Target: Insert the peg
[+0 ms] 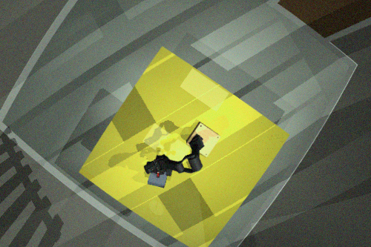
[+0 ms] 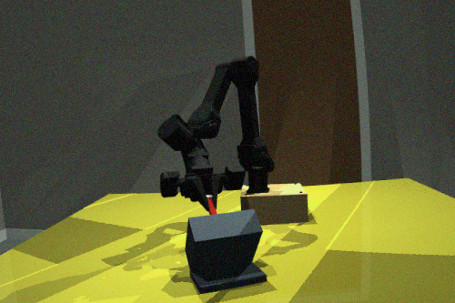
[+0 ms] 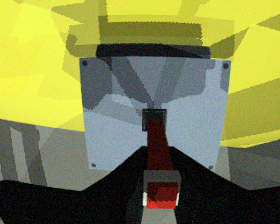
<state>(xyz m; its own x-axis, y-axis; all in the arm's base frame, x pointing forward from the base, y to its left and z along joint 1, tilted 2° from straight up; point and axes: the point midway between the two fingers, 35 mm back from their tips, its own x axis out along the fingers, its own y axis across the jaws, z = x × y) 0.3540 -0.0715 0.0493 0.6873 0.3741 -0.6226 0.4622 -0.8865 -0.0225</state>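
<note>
Now: gripper tip 5 cm short of the grey sloped panel, 5 cm above it and 3 cm to the right of it. Round my gripper tip: square-sided peg: 1 cm to the right, 1 cm behind, 1 cm above.
</note>
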